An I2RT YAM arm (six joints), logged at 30 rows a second.
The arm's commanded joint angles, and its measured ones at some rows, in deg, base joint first. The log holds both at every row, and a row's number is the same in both.
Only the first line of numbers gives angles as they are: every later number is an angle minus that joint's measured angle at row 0.
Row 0, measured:
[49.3, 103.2, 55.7, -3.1, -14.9, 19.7]
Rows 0 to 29, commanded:
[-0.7, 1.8, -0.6, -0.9, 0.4, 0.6]
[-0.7, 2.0, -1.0, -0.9, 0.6, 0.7]
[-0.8, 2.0, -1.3, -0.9, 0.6, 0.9]
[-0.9, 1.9, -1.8, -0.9, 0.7, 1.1]
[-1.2, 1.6, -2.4, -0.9, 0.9, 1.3]
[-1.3, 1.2, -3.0, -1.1, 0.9, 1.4]
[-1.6, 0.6, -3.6, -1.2, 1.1, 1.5]
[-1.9, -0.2, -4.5, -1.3, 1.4, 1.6]
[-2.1, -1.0, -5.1, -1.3, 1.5, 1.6]
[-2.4, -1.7, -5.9, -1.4, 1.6, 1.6]
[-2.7, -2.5, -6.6, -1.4, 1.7, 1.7]
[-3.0, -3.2, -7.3, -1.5, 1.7, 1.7]
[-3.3, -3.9, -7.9, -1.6, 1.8, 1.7]
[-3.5, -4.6, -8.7, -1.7, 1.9, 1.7]
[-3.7, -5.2, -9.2, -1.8, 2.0, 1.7]
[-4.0, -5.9, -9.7, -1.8, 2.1, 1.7]
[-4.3, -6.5, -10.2, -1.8, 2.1, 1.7]
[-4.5, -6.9, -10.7, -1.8, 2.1, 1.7]
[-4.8, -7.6, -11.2, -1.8, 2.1, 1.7]
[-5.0, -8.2, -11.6, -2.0, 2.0, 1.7]
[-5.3, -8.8, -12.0, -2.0, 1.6, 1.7]
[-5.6, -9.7, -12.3, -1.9, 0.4, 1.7]
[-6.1, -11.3, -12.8, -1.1, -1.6, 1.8]
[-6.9, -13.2, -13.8, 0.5, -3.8, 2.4]
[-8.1, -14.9, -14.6, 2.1, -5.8, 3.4]
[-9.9, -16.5, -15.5, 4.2, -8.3, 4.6]
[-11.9, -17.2, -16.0, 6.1, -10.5, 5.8]
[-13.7, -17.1, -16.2, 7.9, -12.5, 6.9]
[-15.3, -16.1, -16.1, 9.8, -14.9, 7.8]
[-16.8, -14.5, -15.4, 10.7, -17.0, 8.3]
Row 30, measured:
[-13.3, -15.9, -15.8, 4.9, -9.0, 5.0]
